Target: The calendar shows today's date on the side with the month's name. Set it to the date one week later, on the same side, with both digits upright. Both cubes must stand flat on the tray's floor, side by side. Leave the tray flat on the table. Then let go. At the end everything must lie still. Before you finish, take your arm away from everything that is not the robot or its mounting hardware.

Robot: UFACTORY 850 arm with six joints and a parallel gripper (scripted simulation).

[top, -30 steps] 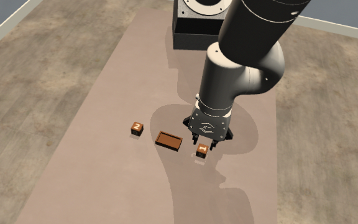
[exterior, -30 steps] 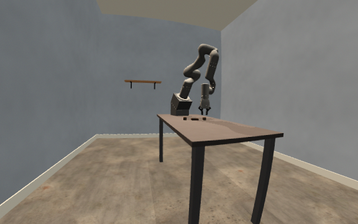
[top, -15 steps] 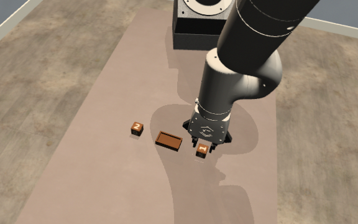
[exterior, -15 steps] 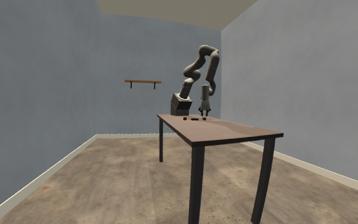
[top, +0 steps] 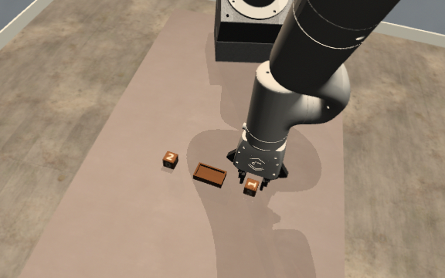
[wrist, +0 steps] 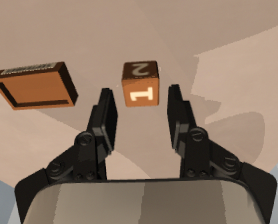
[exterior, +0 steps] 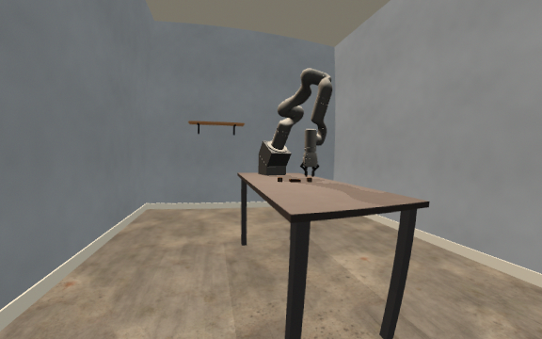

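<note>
My gripper is now 11 cm to the left of the wooden tray, 5 cm above it and 2 cm past it. From my hand the other things lie so: wooden cube (21 cm to the right, 4 cm below, 3 cm behind).
</note>
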